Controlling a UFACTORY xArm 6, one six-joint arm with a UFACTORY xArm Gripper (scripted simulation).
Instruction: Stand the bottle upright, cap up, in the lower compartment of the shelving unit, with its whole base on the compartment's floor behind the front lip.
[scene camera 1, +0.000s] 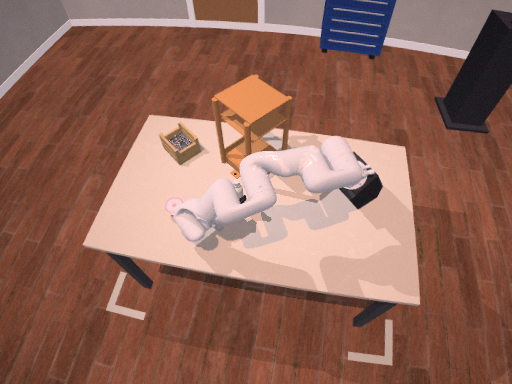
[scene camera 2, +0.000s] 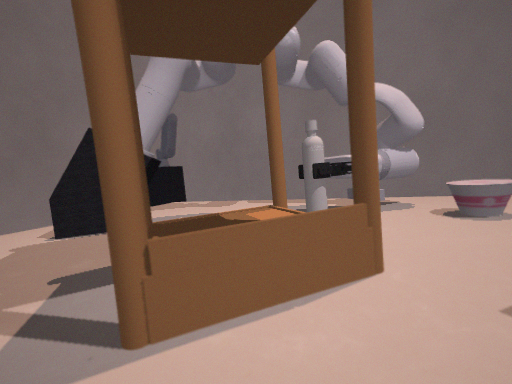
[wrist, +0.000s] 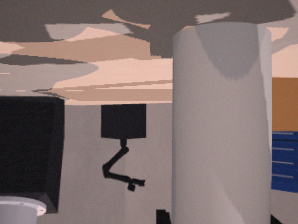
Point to the gripper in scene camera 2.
At 306, 171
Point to a bottle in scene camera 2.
312, 146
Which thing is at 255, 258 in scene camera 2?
A shelving unit.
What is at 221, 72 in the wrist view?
A bottle.
